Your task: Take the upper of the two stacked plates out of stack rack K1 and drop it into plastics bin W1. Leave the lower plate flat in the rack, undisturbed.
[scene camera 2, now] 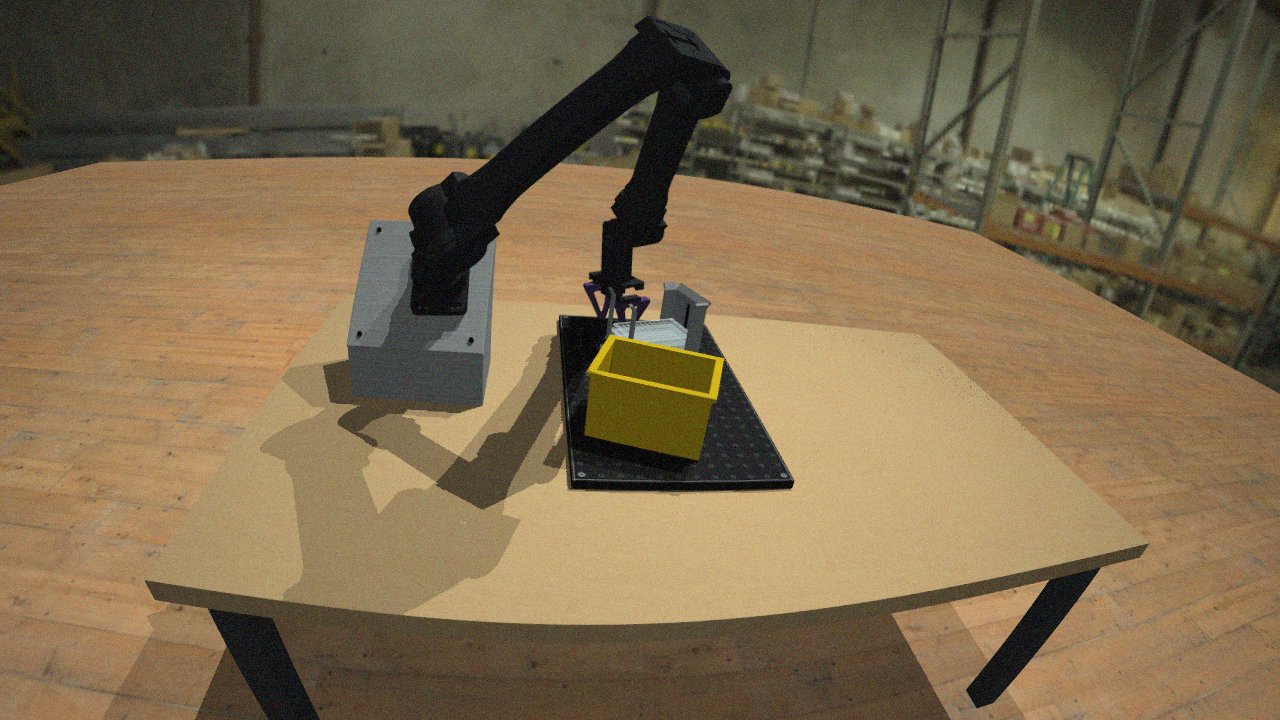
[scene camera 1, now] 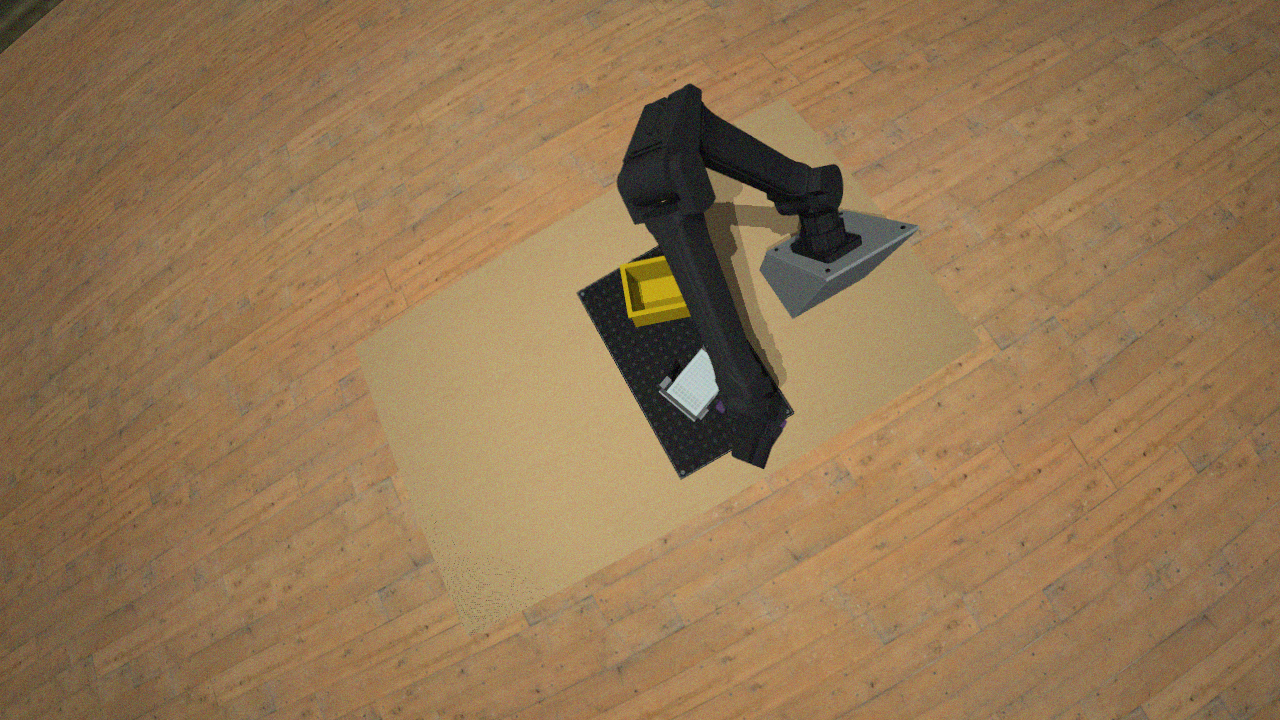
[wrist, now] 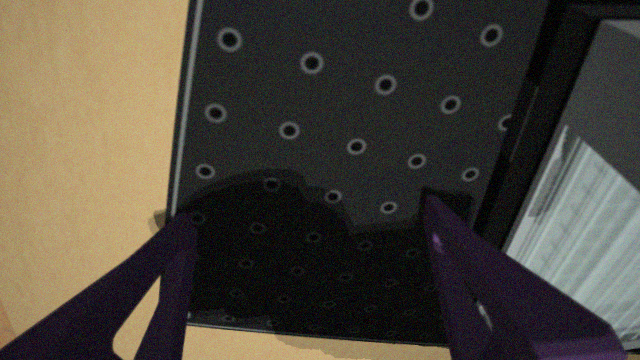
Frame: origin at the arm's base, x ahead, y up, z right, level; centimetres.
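Where they show: gripper, fingertip midpoint: (scene camera 2: 614, 327) (wrist: 306, 214); arm's base, origin of the base link: (scene camera 2: 441, 278) (scene camera 1: 825, 247).
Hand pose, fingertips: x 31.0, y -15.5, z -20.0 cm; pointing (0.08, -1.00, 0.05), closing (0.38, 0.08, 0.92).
Things, the pixels of their centre, and the offset from my fingertips. Level surfaces: height alone.
- grey stack rack K1, body centre: (scene camera 2: 651, 326) (scene camera 1: 701, 379) dx +4.2, dy +5.6, dz +11.7 cm
- yellow bin W1, body centre: (scene camera 2: 654, 396) (scene camera 1: 662, 291) dx +0.4, dy +4.6, dz +34.0 cm
- black perforated board, body centre: (scene camera 2: 655, 386) (scene camera 1: 679, 350) dx +4.0, dy -1.0, dz +21.0 cm
- tan table, its level: dy -1.7 cm
The pale, ribbed plate stack (scene camera 1: 696, 385) (scene camera 2: 648, 334) (wrist: 590, 225) lies in the grey stack rack K1 (scene camera 2: 684, 308) (wrist: 610, 85); I cannot tell the upper plate from the lower one. My gripper (scene camera 2: 614, 315) (wrist: 306, 214) is open, with its purple fingers wide apart and no object between them. It points down beside the rack, above the black board, and the stack is to the right of the right finger in the wrist view. In scene camera 1 the arm hides most of the gripper. The yellow bin W1 (scene camera 1: 658, 288) (scene camera 2: 650, 416) stands upright, partly behind the arm in that view.
The rack and bin stand on the black perforated board (scene camera 1: 626, 344) (scene camera 2: 751, 447) (wrist: 345, 110) on the tan table (scene camera 1: 501, 402) (scene camera 2: 859, 465) (wrist: 90, 100). The grey arm base (scene camera 1: 827, 277) (scene camera 2: 420, 371) stands beside the board. The forearm passes over the board near the bin in scene camera 1.
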